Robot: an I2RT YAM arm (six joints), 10 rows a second.
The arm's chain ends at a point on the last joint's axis. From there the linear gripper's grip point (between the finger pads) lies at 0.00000 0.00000 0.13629 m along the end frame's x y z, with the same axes.
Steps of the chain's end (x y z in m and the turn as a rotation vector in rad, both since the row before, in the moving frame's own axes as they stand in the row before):
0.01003 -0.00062 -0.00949 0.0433 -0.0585 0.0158
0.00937 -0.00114 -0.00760 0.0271 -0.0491 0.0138
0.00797 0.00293 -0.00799 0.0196 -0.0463 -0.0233
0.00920 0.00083 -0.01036 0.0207 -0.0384 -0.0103
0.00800 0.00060 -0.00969 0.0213 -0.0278 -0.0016
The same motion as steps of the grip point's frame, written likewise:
0.00211 -0.00658 -0.00985 0.0433 -0.0585 0.0158
0.00271 -0.00488 -0.00781 0.0271 -0.0491 0.0138
0.00163 0.00033 -0.00816 0.0196 -0.0463 -0.0233
0.00395 -0.00196 -0.01049 0.0207 -0.0384 -0.0103
0.00421 -0.00230 -0.00977 0.0213 -0.0278 -0.0016

